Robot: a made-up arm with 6 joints. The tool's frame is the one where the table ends. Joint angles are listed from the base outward.
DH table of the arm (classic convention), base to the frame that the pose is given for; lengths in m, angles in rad. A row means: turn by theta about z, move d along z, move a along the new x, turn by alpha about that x. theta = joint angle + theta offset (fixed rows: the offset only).
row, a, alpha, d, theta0
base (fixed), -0.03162, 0, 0, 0.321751
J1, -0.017, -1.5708, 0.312, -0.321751
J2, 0.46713, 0, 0, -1.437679
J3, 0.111, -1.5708, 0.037, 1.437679
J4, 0.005, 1.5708, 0.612, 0
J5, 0.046, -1.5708, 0.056, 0
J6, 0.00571, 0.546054, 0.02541, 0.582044
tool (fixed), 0, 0, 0.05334, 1.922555
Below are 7 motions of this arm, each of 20 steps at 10 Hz.
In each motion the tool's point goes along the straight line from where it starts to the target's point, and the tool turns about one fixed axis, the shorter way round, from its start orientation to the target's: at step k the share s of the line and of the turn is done. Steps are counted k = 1, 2, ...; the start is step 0. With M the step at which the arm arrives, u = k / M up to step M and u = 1 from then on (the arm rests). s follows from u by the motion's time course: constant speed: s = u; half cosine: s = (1 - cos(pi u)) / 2; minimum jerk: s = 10 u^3 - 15 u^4 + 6 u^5.
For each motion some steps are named. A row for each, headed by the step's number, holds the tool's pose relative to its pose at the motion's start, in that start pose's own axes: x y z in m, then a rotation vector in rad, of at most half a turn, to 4 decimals.
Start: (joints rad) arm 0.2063 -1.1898 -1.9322 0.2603 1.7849 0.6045
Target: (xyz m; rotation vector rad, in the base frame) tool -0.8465 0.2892 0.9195 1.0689 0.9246 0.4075
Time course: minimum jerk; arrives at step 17
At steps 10, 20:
10: 0.1597 0.2908 -0.1134 0.7575 -0.3782 0.4624
20: 0.2413 0.4393 -0.1713 1.1442 -0.5713 0.6985

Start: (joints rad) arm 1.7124 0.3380 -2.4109 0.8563 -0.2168 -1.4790
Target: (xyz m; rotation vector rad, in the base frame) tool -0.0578 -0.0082 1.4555 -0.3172 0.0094 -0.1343
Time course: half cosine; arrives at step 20
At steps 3, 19, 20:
3: -0.0163 -0.0281 -0.0221 0.0361 0.0238 -0.0345
19: -0.2981 -0.5119 -0.4039 0.6577 0.4348 -0.6285
20: -0.2999 -0.5151 -0.4064 0.6618 0.4375 -0.6324

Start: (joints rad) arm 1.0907 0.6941 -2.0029 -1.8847 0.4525 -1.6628
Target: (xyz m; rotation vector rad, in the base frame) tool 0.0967 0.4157 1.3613 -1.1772 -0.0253 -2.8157
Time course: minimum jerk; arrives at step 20
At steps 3, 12, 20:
3: -0.0026 0.0243 -0.0131 -0.0151 0.0210 0.0296
12: -0.0655 0.6221 -0.3358 -0.3881 0.5383 0.7598
20: -0.0960 0.9115 -0.4920 -0.5686 0.7886 1.1132

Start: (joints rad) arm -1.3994 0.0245 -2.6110 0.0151 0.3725 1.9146
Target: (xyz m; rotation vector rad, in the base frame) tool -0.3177 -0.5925 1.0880 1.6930 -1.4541 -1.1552
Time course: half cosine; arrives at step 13
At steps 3, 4, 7, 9, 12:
3: -0.0401 -0.0661 0.0036 0.1499 -0.1500 -0.0751
4: -0.0689 -0.1135 0.0061 0.2574 -0.2576 -0.1289
7: -0.1789 -0.2943 0.0159 0.6679 -0.6684 -0.3345
9: -0.2503 -0.4119 0.0222 0.9346 -0.9354 -0.4681
12: -0.3146 -0.5177 0.0279 1.1747 -1.1757 -0.5883

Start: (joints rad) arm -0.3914 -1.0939 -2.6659 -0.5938 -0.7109 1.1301
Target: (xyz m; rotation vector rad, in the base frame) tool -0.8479 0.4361 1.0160 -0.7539 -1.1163 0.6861
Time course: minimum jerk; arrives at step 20
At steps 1, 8, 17, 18, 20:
1: 0.0000 -0.0001 0.0000 0.0010 0.0000 0.0009
8: 0.0085 -0.0152 -0.0002 0.2771 0.0005 0.2557
17: 0.0259 -0.0465 -0.0007 0.8496 0.0016 0.7842
18: 0.0264 -0.0474 -0.0007 0.8653 0.0016 0.7987
20: 0.0266 -0.0478 -0.0007 0.8728 0.0016 0.8056

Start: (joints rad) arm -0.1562 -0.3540 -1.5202 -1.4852 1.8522 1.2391
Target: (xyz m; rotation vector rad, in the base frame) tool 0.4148 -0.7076 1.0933 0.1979 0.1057 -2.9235
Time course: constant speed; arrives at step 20
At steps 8, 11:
8: 0.0184 -0.0239 0.2319 0.5068 -0.2358 -0.2100
11: 0.0253 -0.0329 0.3189 0.6968 -0.3243 -0.2887

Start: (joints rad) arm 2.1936 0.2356 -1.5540 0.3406 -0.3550 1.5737
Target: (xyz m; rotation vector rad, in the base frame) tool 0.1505 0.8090 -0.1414 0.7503 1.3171 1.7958
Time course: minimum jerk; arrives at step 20
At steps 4, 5, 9, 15, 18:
4: -0.0304 -0.0593 -0.0138 0.0102 -0.0569 -0.0099
5: -0.0543 -0.1060 -0.0246 0.0182 -0.1017 -0.0176
9: -0.2134 -0.4167 -0.0968 0.0717 -0.3998 -0.0693
15: -0.4701 -0.9182 -0.2132 0.1580 -0.8809 -0.1527
18: -0.5199 -1.0154 -0.2358 0.1747 -0.9742 -0.1689

